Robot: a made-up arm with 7 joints. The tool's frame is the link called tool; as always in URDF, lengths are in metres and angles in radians.
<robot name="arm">
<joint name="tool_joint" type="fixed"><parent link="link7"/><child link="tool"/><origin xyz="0 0 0"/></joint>
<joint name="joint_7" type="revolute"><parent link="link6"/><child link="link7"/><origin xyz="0.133 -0.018 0.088" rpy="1.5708 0 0"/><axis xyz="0 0 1"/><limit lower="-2.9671" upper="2.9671" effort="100" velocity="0.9"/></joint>
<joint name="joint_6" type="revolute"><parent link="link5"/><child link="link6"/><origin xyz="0.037 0 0.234" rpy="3.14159 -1.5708 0"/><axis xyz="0 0 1"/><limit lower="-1.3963" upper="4.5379" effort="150" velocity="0.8"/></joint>
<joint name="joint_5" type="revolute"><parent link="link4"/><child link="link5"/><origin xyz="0.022 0.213 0.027" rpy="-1.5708 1.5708 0"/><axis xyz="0 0 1"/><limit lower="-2.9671" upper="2.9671" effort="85" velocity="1.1"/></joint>
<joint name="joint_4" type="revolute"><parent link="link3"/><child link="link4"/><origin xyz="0.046 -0.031 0.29" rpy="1.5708 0 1.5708"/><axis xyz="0 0 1"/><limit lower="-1.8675" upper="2.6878" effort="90" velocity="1.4"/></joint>
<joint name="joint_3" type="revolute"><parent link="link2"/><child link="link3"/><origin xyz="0.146 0 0.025" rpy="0 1.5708 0"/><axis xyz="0 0 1"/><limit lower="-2.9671" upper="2.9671" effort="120" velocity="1.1"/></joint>
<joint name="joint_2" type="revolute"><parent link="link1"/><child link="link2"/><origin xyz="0 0.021 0.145" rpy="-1.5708 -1.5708 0"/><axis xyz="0 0 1"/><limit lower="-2.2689" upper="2.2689" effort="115" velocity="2.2"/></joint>
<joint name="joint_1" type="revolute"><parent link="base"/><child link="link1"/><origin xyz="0 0 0.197" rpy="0 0 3.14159"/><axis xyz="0 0 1"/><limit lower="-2.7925" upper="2.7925" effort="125" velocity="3.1"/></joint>
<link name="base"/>
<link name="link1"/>
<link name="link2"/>
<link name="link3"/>
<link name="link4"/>
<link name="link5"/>
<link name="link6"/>
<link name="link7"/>
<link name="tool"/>
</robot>
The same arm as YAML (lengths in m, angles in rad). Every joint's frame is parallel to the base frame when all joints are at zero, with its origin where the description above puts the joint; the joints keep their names.
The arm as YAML. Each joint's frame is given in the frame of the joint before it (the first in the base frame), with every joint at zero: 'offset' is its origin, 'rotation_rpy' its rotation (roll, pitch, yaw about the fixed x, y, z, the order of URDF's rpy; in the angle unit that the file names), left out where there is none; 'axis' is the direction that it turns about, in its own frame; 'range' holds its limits. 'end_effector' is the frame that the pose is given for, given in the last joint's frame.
length_unit: m
angle_unit: rad
chain:
  - id: joint_1
    offset: [0.0, 0.0, 0.197]
    axis: [0.0, 0.0, 1.0]
    range: [-2.7925, 2.7925]
  - id: joint_2
    offset: [0.0, -0.021, 0.145]
    axis: [0.0, -1.0, 0.0]
    range: [-2.2689, 2.2689]
  - id: joint_3
    offset: [0.0, -0.025, 0.146]
    axis: [0.0, 0.0, 1.0]
    range: [-2.9671, 2.9671]
  - id: joint_4
    offset: [0.031, 0.046, 0.29]
    axis: [0.0, 1.0, 0.0]
    range: [-1.8675, 2.6878]
  - id: joint_5
    offset: [-0.022, 0.027, 0.213]
    axis: [0.0, 0.0, 1.0]
    range: [-2.9671, 2.9671]
  - id: joint_6
    offset: [0.0, -0.037, 0.234]
    axis: [0.0, -1.0, 0.0]
    range: [-1.3963, 4.5379]
  - id: joint_7
    offset: [0.018, -0.088, 0.133]
    axis: [1.0, 0.0, 0.0]
    range: [-2.9671, 2.9671]
end_effector:
  offset: [0.0, 0.0, 0.0]
  rotation_rpy: [-3.1416, -1.5708, 0.0]

